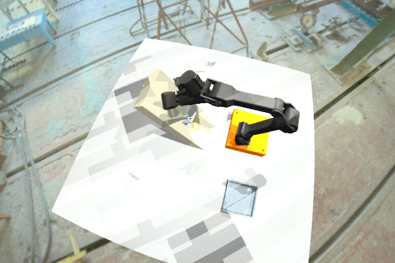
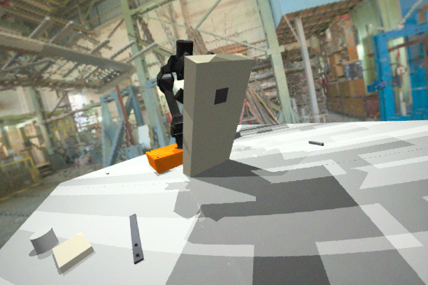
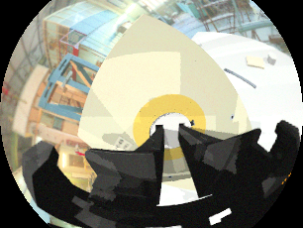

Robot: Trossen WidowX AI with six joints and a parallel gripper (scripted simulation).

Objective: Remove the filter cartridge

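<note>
The round filter cartridge lies 1 cm ahead of my gripper tip and 1 cm below it. From my gripper tip the other things lie so: cream block: 8 cm behind, 43 cm to the right, 27 cm below; grey bar: 16 cm ahead, 30 cm to the left, 27 cm below; small cylinder: 17 cm behind, 49 cm to the right, 25 cm below.
</note>
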